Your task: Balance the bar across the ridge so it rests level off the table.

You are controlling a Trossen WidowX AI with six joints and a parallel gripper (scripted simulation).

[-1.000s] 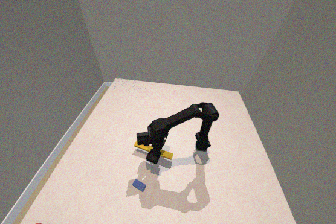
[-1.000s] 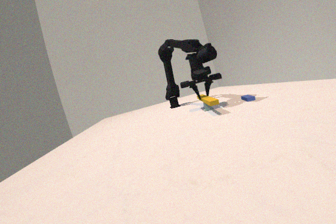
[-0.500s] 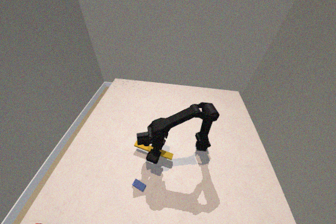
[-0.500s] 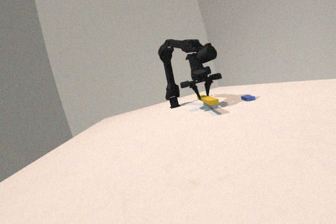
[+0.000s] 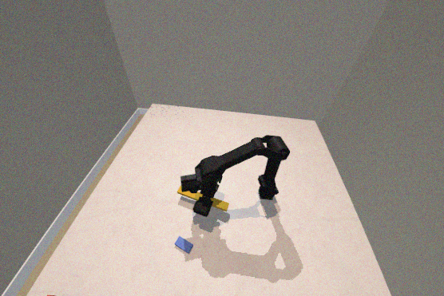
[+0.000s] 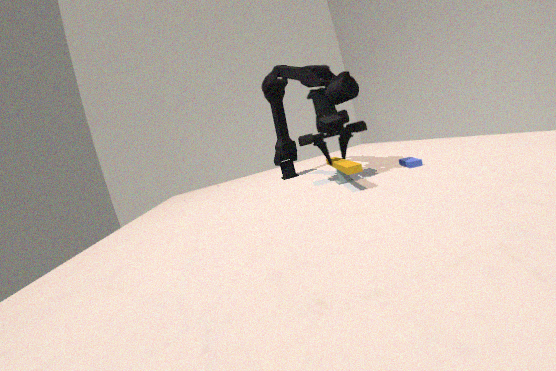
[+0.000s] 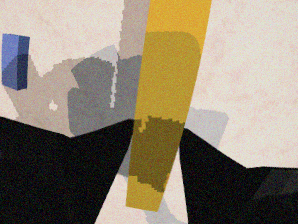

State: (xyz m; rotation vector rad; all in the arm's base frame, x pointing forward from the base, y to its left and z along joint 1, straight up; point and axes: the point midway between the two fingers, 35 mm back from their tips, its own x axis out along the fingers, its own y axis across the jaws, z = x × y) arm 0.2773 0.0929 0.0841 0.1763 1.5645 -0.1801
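My gripper tip is now 3 cm short of the yellow bar and 1 cm to the left of it. Round my gripper tip: blue block: 18 cm to the left, 7 cm ahead, 4 cm below.
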